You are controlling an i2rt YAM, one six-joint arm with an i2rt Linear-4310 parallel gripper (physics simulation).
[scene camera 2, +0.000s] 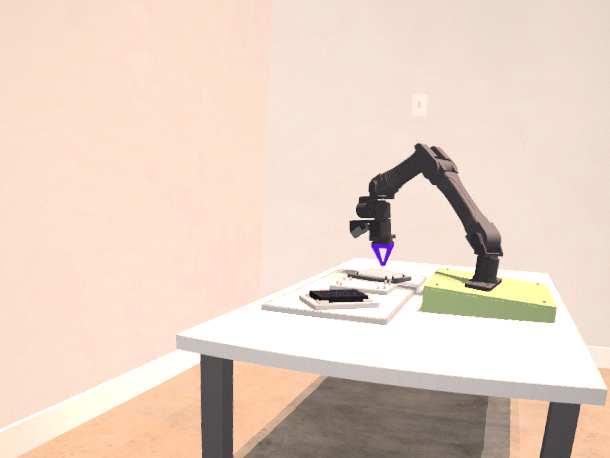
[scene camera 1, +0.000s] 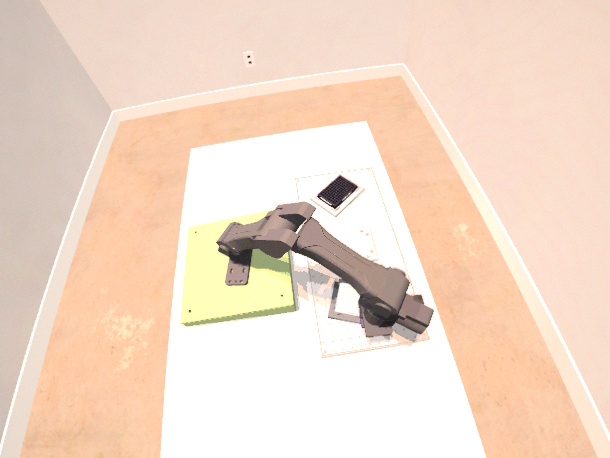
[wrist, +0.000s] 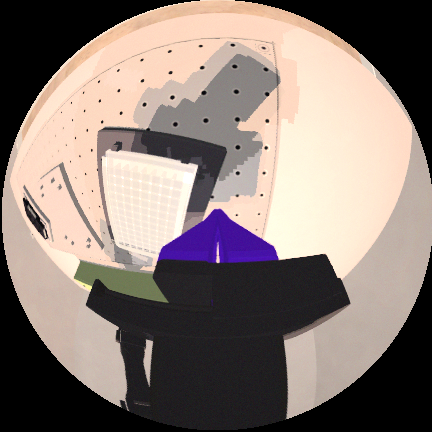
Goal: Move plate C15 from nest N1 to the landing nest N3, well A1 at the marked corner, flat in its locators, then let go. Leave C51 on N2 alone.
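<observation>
My gripper (scene camera 2: 383,264) (wrist: 217,214) is shut and empty, its purple fingertips together above the end of the board by the dark nest; the arm mostly hides it in scene camera 1. A white plate (scene camera 1: 346,298) (scene camera 2: 377,273) (wrist: 150,200) lies in the dark nest (scene camera 1: 342,318) (wrist: 207,157). A black plate (scene camera 1: 337,191) (scene camera 2: 339,295) (wrist: 35,217) sits in a white nest (scene camera 1: 340,210) (scene camera 2: 345,305) at the board's other end. The pale middle nest (scene camera 1: 368,245) (scene camera 2: 362,285) (wrist: 70,210) holds no plate. I cannot read the plate or nest labels, or make out well A1.
The nests stand on a perforated board (scene camera 1: 340,345) (scene camera 2: 325,314) (wrist: 250,70) on the white table (scene camera 1: 240,390) (scene camera 2: 390,355). The arm's green base block (scene camera 1: 210,280) (scene camera 2: 480,307) (wrist: 117,280) stands beside the board.
</observation>
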